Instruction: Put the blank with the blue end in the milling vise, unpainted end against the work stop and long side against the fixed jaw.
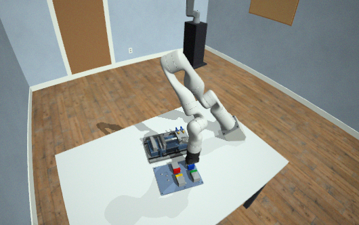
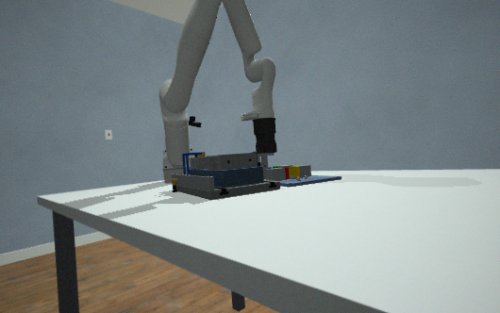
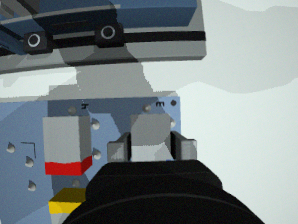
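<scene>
My gripper is now 4 cm short of the green-ended blank, 8 cm to the right of it and 2 cm above it. From my hand the other things lie so: red-ended blank 8 cm ahead, 4 cm to the right, 2 cm below; then blue-ended blank 2 cm below; then blue plate 10 cm ahead, 4 cm below.
</scene>
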